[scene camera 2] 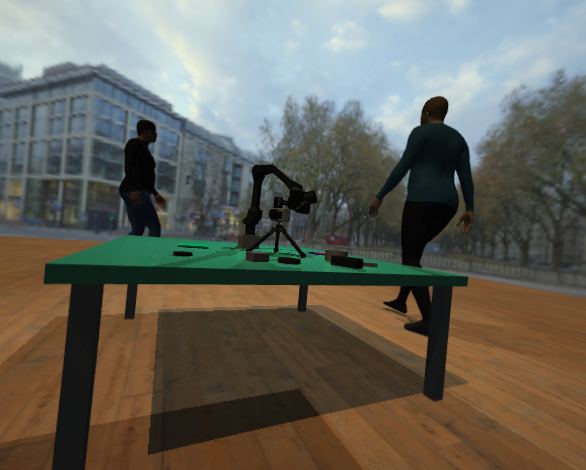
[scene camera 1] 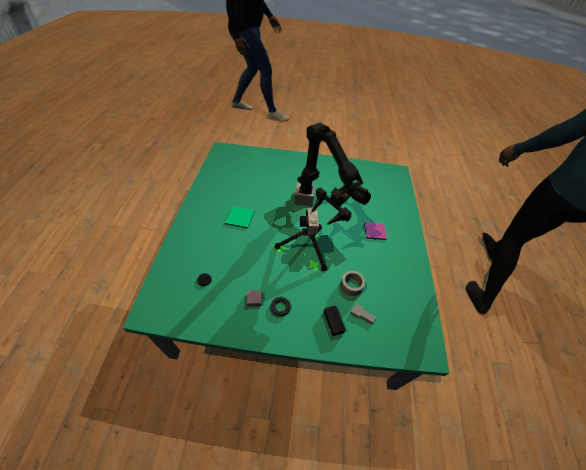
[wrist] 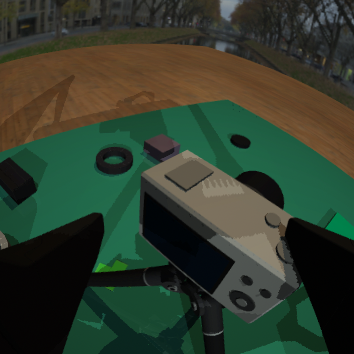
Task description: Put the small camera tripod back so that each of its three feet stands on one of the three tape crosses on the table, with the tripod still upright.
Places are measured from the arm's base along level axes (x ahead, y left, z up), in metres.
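Pixels of known places: gripper, fingertip midpoint: (scene camera 2: 286, 209) (scene camera 1: 319, 217) (wrist: 199, 226); arm's base at its link origin: (scene camera 2: 250, 234) (scene camera 1: 306, 189).
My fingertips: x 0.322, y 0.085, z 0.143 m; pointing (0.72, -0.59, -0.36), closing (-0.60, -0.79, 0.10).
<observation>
For each thing: its top centre in the pictures, then the offset to it from my fingertips. "*": a spot on its surface instead. Level surfaces: height alone.
- bright green tape cross at its top centre: (scene camera 1: 279, 248) 0.217 m down, 0.033 m ahead, 0.159 m right
- green table at its surface level: 0.218 m down
- pinkish block at its top centre: (wrist: 161, 142) (scene camera 2: 257, 252) (scene camera 1: 254, 296) 0.190 m down, 0.321 m ahead, 0.214 m right
- black ring at its top centre: (wrist: 113, 156) (scene camera 2: 289, 258) (scene camera 1: 280, 305) 0.202 m down, 0.333 m ahead, 0.100 m right
- grey ring at its top centre: (scene camera 1: 353, 280) (scene camera 2: 336, 250) 0.169 m down, 0.176 m ahead, 0.190 m left
- black block at its top centre: (wrist: 9, 171) (scene camera 2: 347, 257) (scene camera 1: 335, 318) 0.182 m down, 0.360 m ahead, 0.124 m left
- grey piece at its top centre: (scene camera 1: 364, 313) 0.203 m down, 0.307 m ahead, 0.246 m left
- black disc at its top centre: (wrist: 240, 139) (scene camera 1: 204, 279) 0.207 m down, 0.272 m ahead, 0.450 m right
- green square at a spot on its surface: (scene camera 1: 239, 217) * 0.208 m down, 0.110 m back, 0.396 m right
- magenta square at a spot on its surface: (scene camera 1: 375, 231) * 0.208 m down, 0.162 m back, 0.304 m left
The black tripod (scene camera 1: 318, 254) (scene camera 2: 277, 240) stands upright, bearing a small beige camera (scene camera 1: 313, 221) (scene camera 2: 285, 215) (wrist: 225, 220). In scene camera 1, its left foot is at the edge of one bright green tape cross (scene camera 1: 281, 249). Its front right foot stands beside another cross (scene camera 1: 313, 265), to its right. One leg passes over a cross (wrist: 111, 272) in the wrist view; its foot is hidden by a finger. The third foot and third cross cannot be made out. My gripper (scene camera 1: 322, 216) (wrist: 199, 226) is open and empty, its fingers on either side of the camera at about its height.
On the green table (scene camera 1: 175, 305) towards the front are a pinkish block (scene camera 1: 254, 298) (wrist: 161, 145), a black ring (scene camera 1: 273, 307), a grey ring (scene camera 1: 353, 293), a black block (scene camera 1: 334, 320) and a grey piece (scene camera 1: 363, 314). A black disc (scene camera 1: 204, 279) and green square (scene camera 1: 239, 217) lie left; a magenta square (scene camera 1: 375, 231) right.
</observation>
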